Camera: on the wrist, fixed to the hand. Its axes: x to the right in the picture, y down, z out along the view.
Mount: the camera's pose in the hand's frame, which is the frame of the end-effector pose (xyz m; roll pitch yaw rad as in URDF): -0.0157 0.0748 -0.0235 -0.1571 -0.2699 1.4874
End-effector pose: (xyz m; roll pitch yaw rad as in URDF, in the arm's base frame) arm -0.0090 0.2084 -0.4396 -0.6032 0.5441 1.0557
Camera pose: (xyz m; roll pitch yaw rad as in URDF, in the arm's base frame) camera -0.0734 0.1927 -0.4843 0.3686 0.3256 2.7319
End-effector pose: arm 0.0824 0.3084 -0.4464 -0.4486 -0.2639 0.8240
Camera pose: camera 0.0396 0.3464 -0.5023 -0.4599 0.1498 2.2696
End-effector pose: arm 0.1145 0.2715 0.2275 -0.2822 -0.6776 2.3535
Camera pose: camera 0.0576 0.2361 0.1838 -0.8560 -0.0415 -2.4287
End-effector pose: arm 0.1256 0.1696 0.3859 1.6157 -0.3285 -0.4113
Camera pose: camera 0.0976 0.2038 0.4526 -2.6174 -1.1751 -2.6206
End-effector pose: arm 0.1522 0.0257 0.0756 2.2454 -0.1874 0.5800
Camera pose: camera 0.1435 -0.0139 0.1445 3.1356 -0.6289 -1.0277
